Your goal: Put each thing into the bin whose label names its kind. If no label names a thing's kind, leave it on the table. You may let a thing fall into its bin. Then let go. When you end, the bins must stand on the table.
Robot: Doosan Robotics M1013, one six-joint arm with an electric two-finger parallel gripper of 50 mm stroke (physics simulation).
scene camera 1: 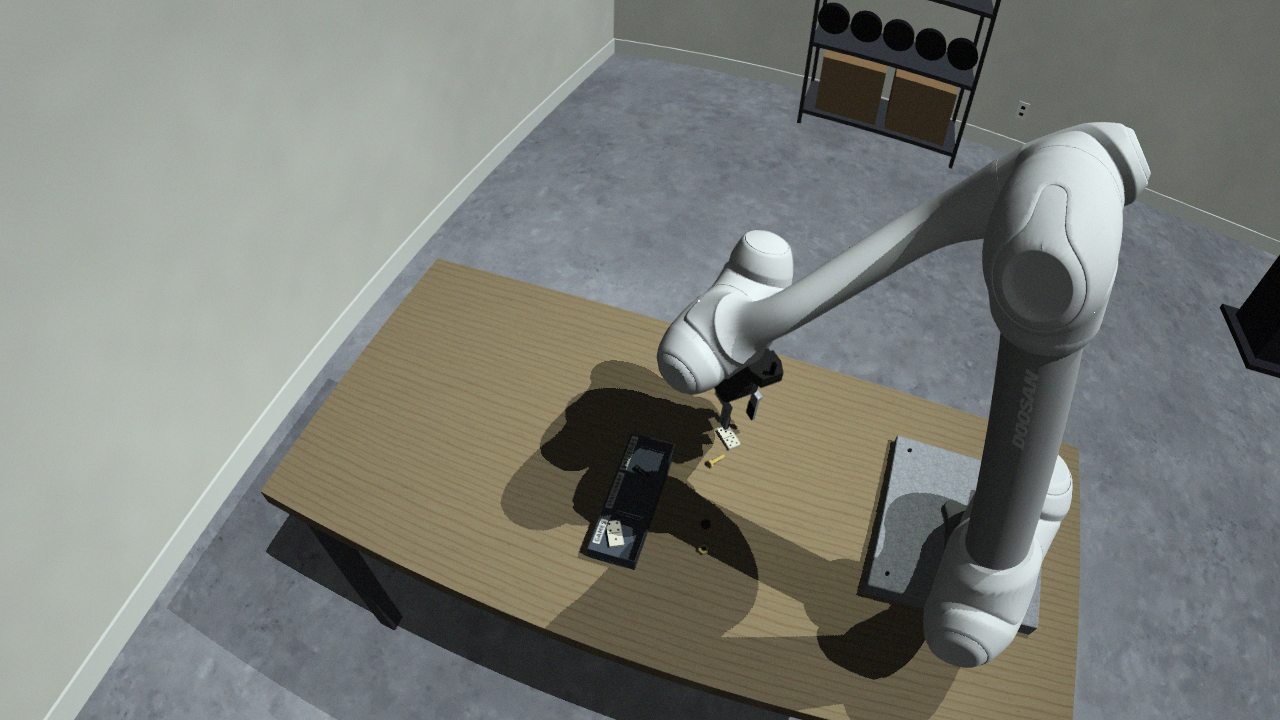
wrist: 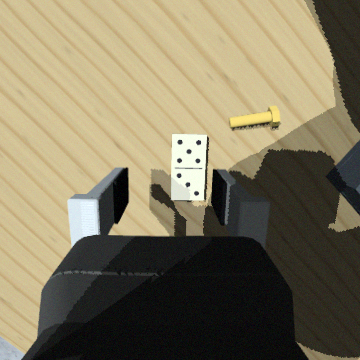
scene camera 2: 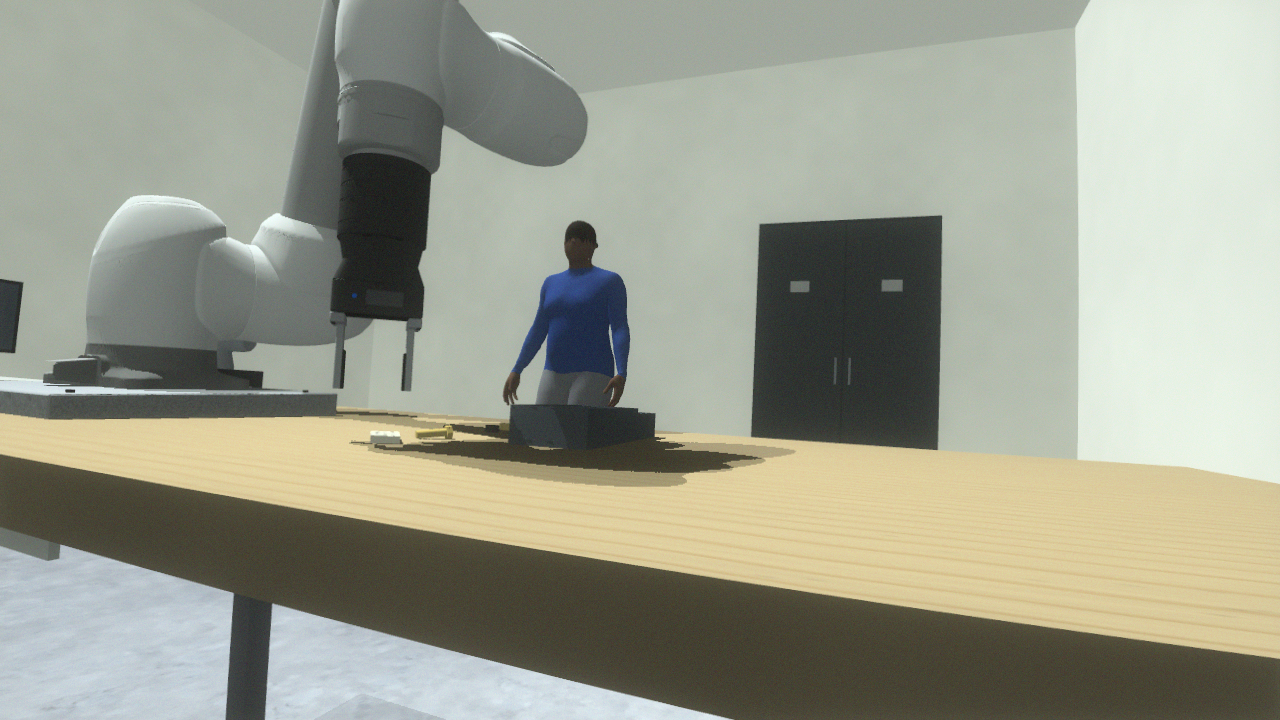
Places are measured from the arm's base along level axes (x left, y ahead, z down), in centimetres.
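Pixels of known places: gripper, fingertip midpoint: (scene camera 1: pixel 737 420) (wrist: pixel 169 185) (scene camera 2: pixel 372 389); arm's base, link origin: (scene camera 2: pixel 152 385).
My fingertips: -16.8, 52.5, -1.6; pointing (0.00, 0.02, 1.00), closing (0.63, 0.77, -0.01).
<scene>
For each thing: its top centre in the pictures, then the offset to it from my fingertips, as dx, dy, dz. Level surfaces: height alone.
- white domino, top centre: (wrist: pixel 188 167) (scene camera 2: pixel 385 433) (scene camera 1: pixel 728 436) +1.1, +0.9, +4.0
- yellow bolt, top centre: (wrist: pixel 256 118) (scene camera 2: pixel 434 425) (scene camera 1: pixel 716 457) +7.0, +2.1, +3.4
- dark nut, top centre: (scene camera 2: pixel 492 425) (scene camera 1: pixel 705 523) +21.0, +1.1, +3.9
- brass nut, top centre: (scene camera 1: pixel 703 548) +26.2, +0.3, +3.9
- small dark item, top centre: (scene camera 1: pixel 644 472) +14.0, +14.2, +3.0
- wooden table, surface height: dz +4.7
A white domino (scene camera 1: pixel 727 437) (scene camera 2: pixel 385 437) (wrist: pixel 189 167) lies flat on the table. My gripper (scene camera 1: pixel 740 418) (scene camera 2: pixel 373 386) (wrist: pixel 169 185) is open and empty above it, with the domino between the finger lines in the wrist view. A yellow bolt (scene camera 1: pixel 714 461) (scene camera 2: pixel 434 433) (wrist: pixel 252 119) lies beside the domino. A dark nut (scene camera 1: pixel 705 523) and a brass nut (scene camera 1: pixel 702 549) lie apart on the table. The row of three dark bins (scene camera 1: pixel 608 562) (scene camera 2: pixel 547 425) (wrist: pixel 345 175) stands on the table. Another domino (scene camera 1: pixel 614 533) lies in the GAMES bin; a small dark item (scene camera 1: pixel 641 470) is in the far bin. The other labels are unreadable.
The arm's grey base plate (scene camera 1: pixel 914 465) (scene camera 2: pixel 187 405) stands on the wooden table (scene camera 1: pixel 429 385) (scene camera 2: pixel 895 510). The arm's shadow covers the bins and nuts. A person in blue (scene camera 2: pixel 580 313) stands beyond the table. A shelf rack (scene camera 1: pixel 968 116) stands at the back wall.
</scene>
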